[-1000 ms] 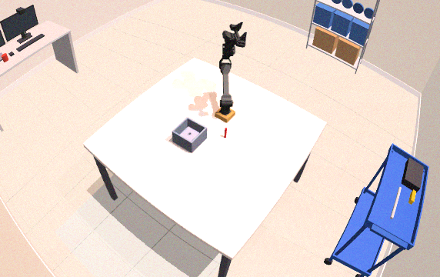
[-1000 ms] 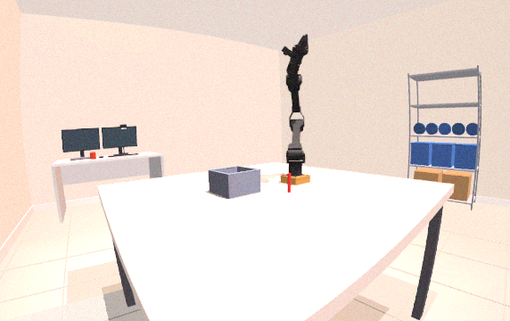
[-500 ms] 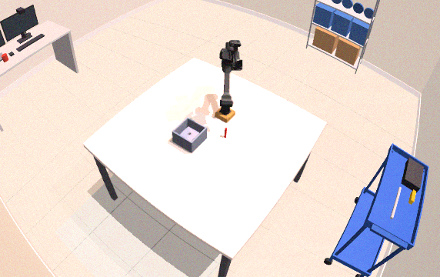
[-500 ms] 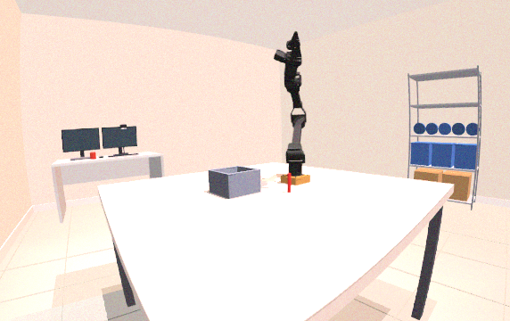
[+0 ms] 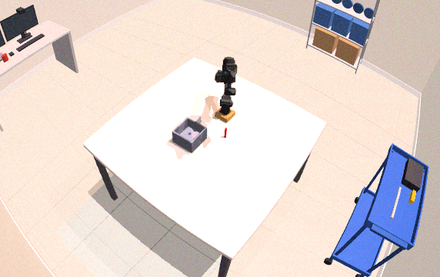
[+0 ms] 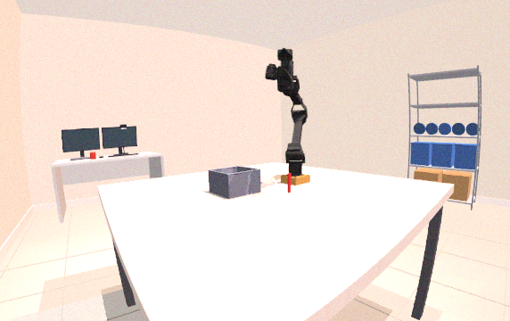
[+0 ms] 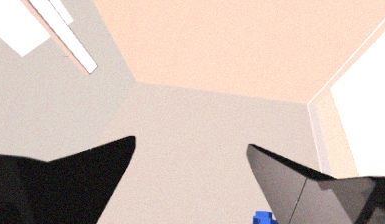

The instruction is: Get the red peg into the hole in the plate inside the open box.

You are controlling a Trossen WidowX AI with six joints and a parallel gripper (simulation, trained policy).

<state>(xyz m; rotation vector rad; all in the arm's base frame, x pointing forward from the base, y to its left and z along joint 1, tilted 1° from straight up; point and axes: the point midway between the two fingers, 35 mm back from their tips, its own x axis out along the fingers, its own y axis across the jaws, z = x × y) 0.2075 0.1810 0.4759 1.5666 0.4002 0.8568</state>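
My gripper tip is now 48 cm above the red peg, 8 cm to the left of it and 8 cm past it. From my gripper tip the other things lie so: grey box 49 cm below, 23 cm to the right, 9 cm ahead.
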